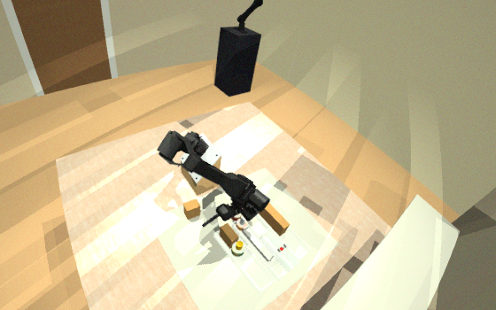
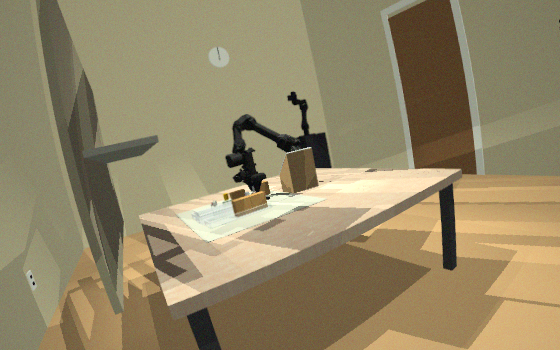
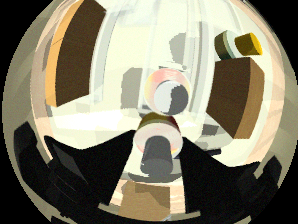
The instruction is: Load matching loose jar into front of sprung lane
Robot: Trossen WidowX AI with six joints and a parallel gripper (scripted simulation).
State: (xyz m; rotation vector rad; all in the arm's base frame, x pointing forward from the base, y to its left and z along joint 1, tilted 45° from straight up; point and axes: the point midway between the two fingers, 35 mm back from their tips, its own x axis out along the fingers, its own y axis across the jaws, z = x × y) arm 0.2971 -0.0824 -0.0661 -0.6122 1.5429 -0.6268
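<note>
The thin dark rod lies 60 mm behind my gripper tip, 60 mm to the right of it and 40 mm below it. From my gripper tip the other things lie so: clear sprung lane: 190 mm ahead, 20 mm to the left, 30 mm below.
</note>
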